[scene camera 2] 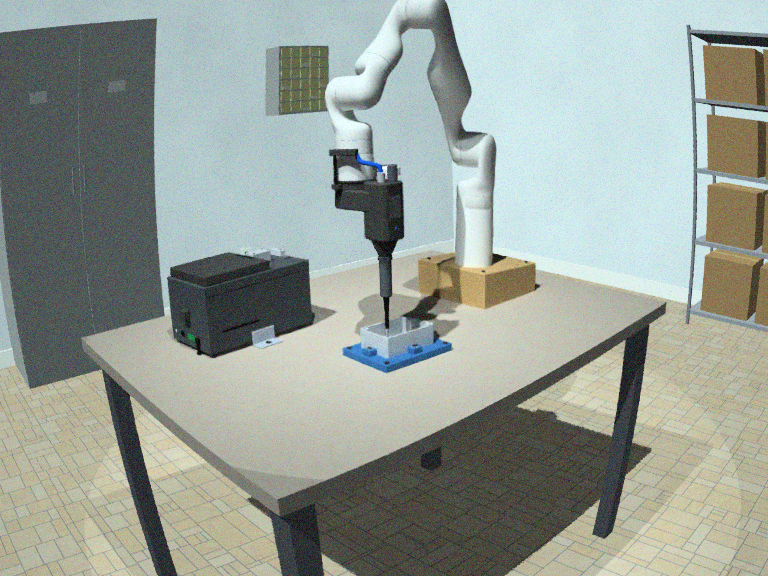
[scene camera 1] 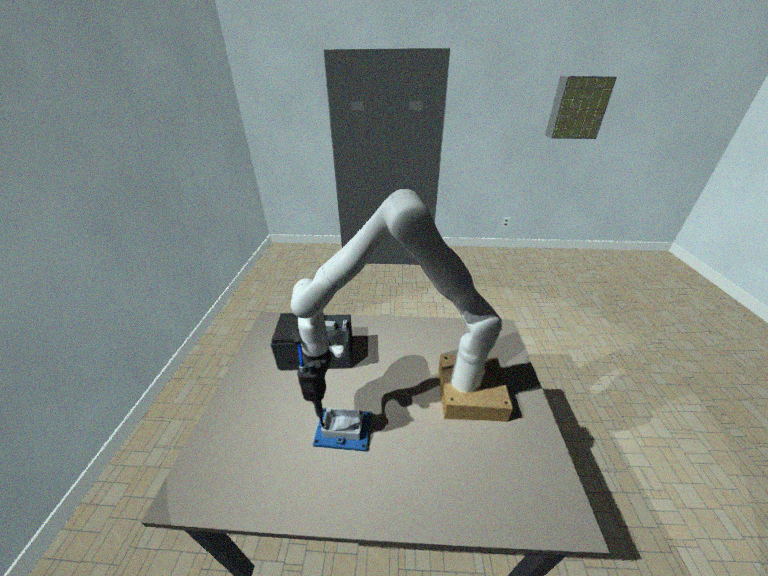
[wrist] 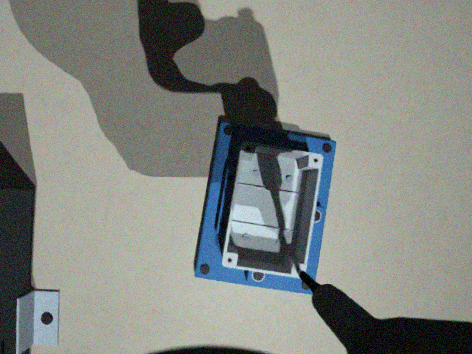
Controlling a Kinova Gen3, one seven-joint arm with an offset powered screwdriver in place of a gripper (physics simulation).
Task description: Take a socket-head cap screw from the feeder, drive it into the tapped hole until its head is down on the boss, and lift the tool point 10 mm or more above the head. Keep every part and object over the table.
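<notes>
The powered screwdriver (scene camera 1: 323,424) (scene camera 2: 387,326) (wrist: 301,272) points down at one corner of the light grey open-topped housing (scene camera 1: 339,434) (scene camera 2: 374,341) (wrist: 224,262). Its thin black tip overlaps that corner in all three views and hides the corner's top, so the hole there does not show. Whether the tip touches the boss, and whether a screw is on it, cannot be told. Dark holes show in the housing's other corners in the wrist view. The housing sits on a blue plate (scene camera 1: 355,444) (scene camera 2: 398,364) (wrist: 211,215). The black feeder (scene camera 1: 286,354) (scene camera 2: 248,319) (wrist: 15,240) stands apart from it.
A light grey bracket (scene camera 2: 266,338) (wrist: 47,305) stands at the feeder's side. The arm rises from a wooden base block (scene camera 1: 477,406) (scene camera 2: 510,287) on the table (scene camera 1: 397,496) (scene camera 2: 322,403). The arm's shadow crosses the table and the housing.
</notes>
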